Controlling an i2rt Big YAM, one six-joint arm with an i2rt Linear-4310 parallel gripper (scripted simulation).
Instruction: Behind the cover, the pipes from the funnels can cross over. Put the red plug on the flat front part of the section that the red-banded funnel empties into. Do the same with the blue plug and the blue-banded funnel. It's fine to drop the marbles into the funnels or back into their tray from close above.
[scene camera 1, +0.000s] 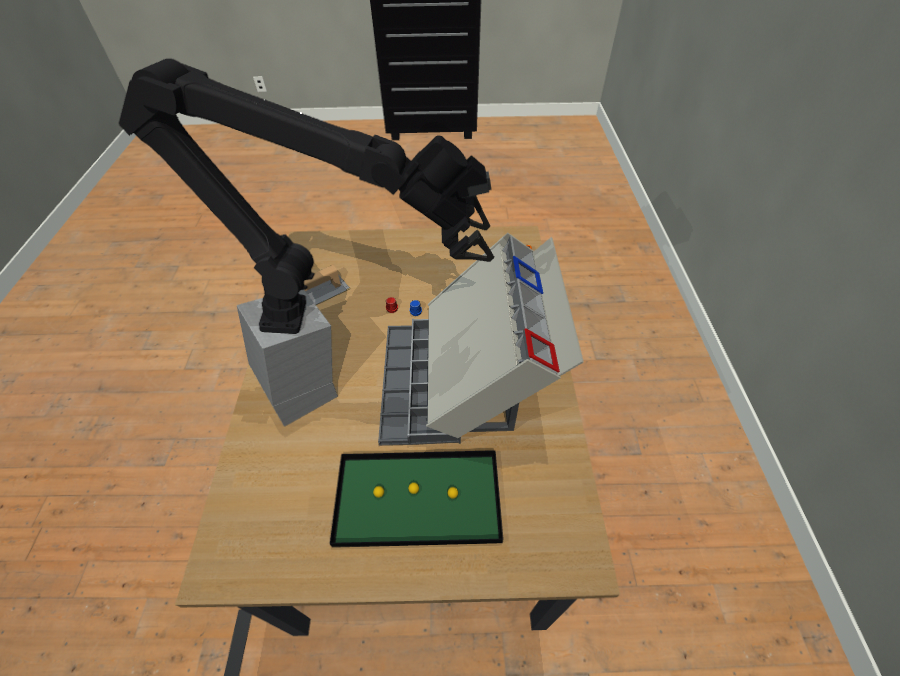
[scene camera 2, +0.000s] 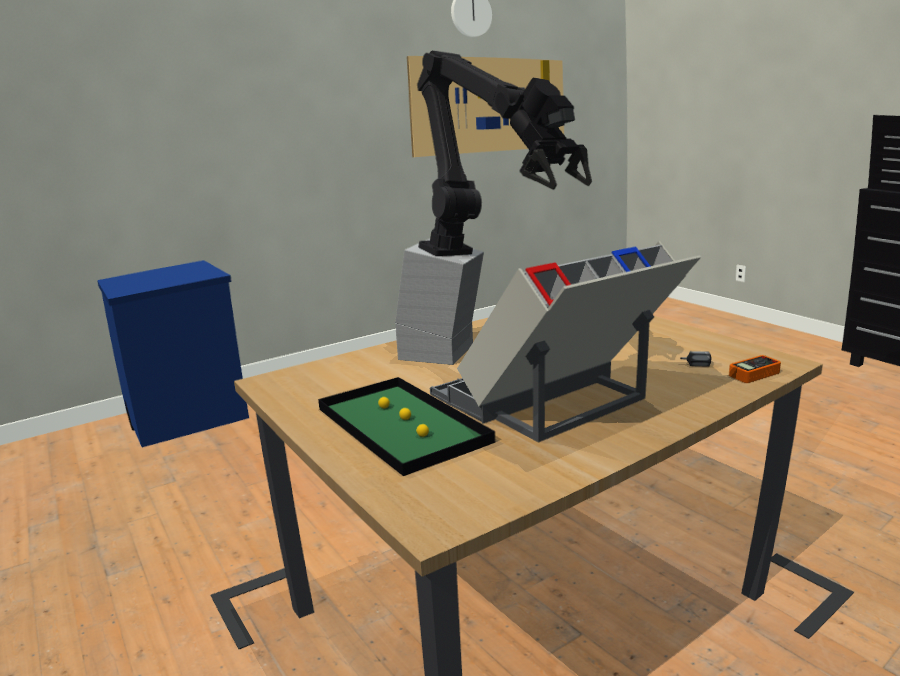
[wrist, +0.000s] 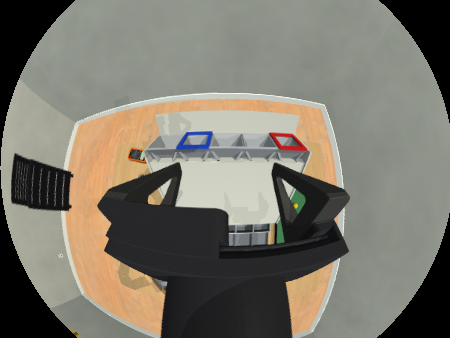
Observation:
In view: the gripper (scene camera 2: 573, 185), a green marble tray (scene camera 1: 360, 519) and a grey cover (scene camera 1: 471, 343).
The green marble tray also shows in scene camera 2 (scene camera 2: 394, 440). The gripper also shows in scene camera 1 (scene camera 1: 490, 243) and in the wrist view (wrist: 226, 167). The grey cover shows as well in the wrist view (wrist: 244, 189).

